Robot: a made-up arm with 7 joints.
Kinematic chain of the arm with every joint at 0, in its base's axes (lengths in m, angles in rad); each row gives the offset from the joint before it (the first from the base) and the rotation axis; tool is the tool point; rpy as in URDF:
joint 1: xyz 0 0 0.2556 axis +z
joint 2: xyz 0 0 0 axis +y
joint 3: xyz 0 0 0.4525 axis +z
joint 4: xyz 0.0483 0 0 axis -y
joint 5: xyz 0.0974 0 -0.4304 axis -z
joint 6: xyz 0 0 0 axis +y
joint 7: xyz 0.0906 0 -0.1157 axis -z
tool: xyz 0 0 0 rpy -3.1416 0 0
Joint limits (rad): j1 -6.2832..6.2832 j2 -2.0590..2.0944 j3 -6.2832..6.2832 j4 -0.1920..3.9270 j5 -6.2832..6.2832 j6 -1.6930..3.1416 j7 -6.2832..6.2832
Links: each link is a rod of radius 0.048 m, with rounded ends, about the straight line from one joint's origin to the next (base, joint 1, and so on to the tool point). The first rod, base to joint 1, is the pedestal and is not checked.
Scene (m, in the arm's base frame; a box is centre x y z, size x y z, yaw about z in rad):
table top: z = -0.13
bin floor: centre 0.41 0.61 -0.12 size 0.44 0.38 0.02 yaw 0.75
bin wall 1: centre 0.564 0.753 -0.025 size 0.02 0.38 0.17 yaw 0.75
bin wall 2: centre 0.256 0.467 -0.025 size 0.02 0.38 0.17 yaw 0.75
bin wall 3: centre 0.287 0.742 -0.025 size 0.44 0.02 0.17 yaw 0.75
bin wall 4: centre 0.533 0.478 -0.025 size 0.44 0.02 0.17 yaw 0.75
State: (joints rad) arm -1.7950 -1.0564 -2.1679 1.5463 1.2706 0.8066 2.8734
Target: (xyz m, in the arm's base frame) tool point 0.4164 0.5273 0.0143
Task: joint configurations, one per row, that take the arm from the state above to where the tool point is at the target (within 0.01 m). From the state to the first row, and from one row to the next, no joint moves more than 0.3 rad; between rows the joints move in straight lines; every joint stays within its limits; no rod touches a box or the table.
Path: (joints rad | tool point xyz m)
1: -2.0547 -0.9001 -2.3738 1.4067 1.2680 0.7797 2.8734 | -0.1068 0.7653 0.1875
2: -2.3143 -0.7438 -2.5797 1.2672 1.2654 0.7528 2.8734 | 0.1766 0.7008 0.1728
3: -2.5740 -0.5875 -2.7856 1.1276 1.2628 0.7259 2.8734 | 0.4164 0.5273 0.1821
4: -2.5597 -0.7396 -2.8021 1.1762 1.2641 0.7122 2.8734 | 0.4210 0.5307 0.0998
5: -2.5454 -0.8918 -2.8186 1.2249 1.2654 0.6985 2.8734 | 0.4164 0.5273 0.0143

